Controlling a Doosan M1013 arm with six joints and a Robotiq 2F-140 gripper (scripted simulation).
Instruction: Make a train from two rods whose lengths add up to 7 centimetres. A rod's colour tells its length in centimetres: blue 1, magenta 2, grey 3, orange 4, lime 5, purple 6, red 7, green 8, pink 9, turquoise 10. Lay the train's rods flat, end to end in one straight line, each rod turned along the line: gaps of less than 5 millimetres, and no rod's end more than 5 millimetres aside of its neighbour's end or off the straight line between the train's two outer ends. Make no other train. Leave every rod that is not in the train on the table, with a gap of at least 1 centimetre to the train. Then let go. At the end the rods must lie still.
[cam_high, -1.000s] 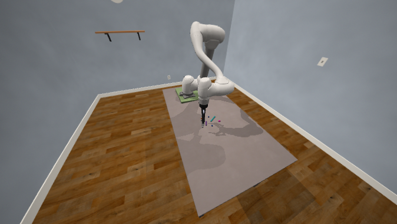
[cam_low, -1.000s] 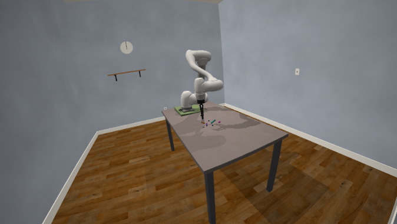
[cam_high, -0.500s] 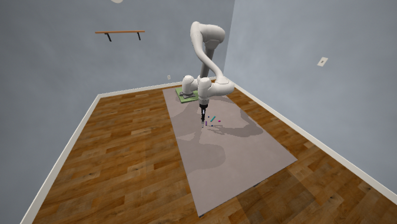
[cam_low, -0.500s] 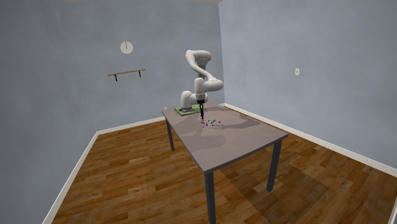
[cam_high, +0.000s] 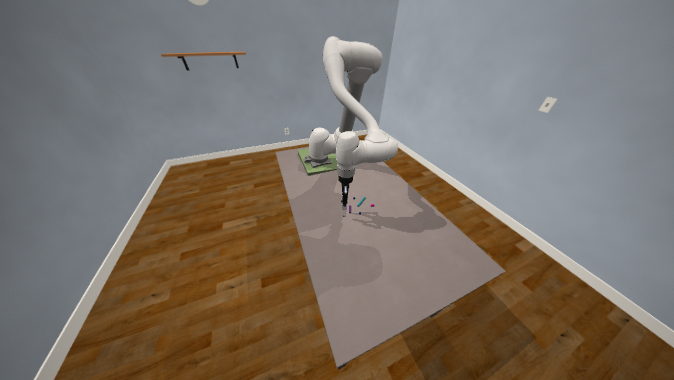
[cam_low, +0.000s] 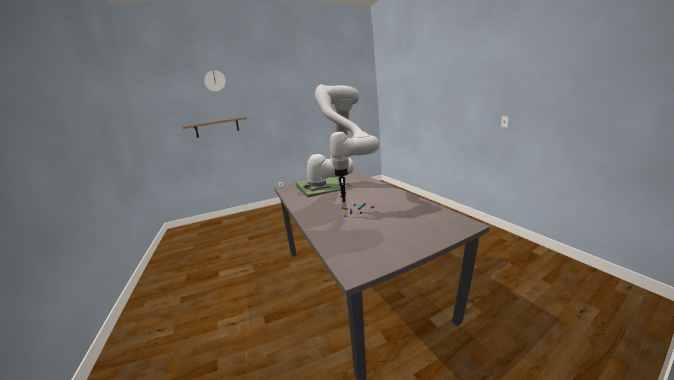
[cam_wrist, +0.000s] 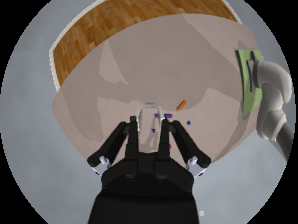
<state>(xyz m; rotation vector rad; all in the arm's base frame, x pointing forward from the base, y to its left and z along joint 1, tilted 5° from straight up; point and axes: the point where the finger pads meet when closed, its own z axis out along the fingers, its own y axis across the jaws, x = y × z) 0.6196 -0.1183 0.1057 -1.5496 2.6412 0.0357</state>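
My hand is 100 mm above the grey rod. Also, from my hand: orange rod (90 mm behind, 50 mm to the left, 100 mm below); then purple rod (20 mm behind, 60 mm to the left, 100 mm below); then blue rod (90 mm behind, 140 mm to the left, 100 mm below).
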